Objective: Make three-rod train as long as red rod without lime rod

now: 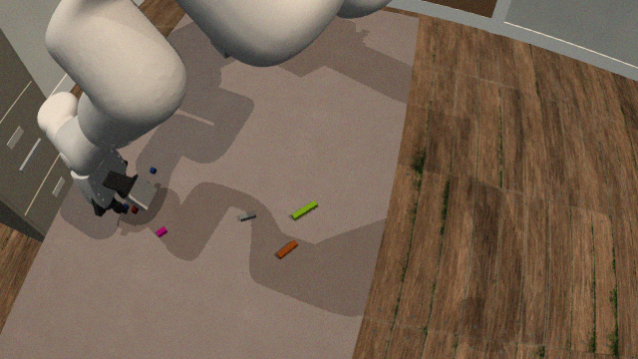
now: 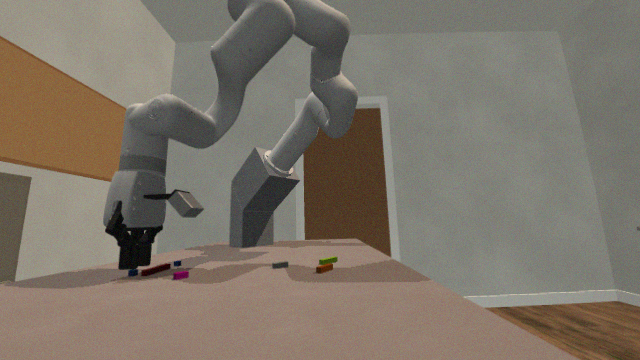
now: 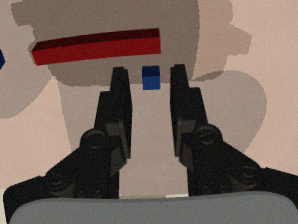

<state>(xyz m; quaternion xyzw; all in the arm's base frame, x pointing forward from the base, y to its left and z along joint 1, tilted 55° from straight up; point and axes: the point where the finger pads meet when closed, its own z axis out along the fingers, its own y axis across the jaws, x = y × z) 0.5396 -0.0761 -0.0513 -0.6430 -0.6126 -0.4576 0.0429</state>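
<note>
Right now my hand is 3 cm past the red rod, 3 cm above it and 2 cm to the right of it. Round my hand: grey rod 24 cm to the left, 10 cm behind, 3 cm below; then orange rod 34 cm to the left, 8 cm behind, 3 cm below; then magenta rod 11 cm to the left, 3 cm below, 1 cm ahead.
</note>
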